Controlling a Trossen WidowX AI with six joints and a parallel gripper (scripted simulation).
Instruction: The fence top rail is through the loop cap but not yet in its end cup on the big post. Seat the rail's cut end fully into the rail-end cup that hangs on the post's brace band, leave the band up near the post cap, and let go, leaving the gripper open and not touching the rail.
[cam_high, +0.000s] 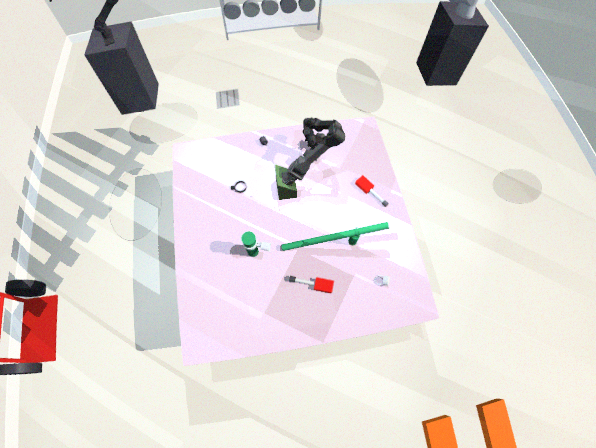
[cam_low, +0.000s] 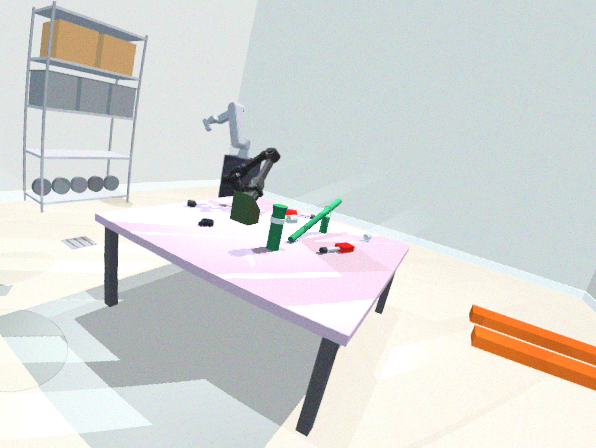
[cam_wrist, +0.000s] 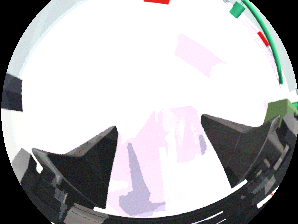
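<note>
Now: the white brace band 550 mm ahead of my gripper tip, 400 mm to the right of it and 120 mm above it. Round my gripper tip: small black part: 310 mm to the right, 140 mm behind; then short green post: 540 mm ahead, 100 mm to the left, 80 mm above.
</note>
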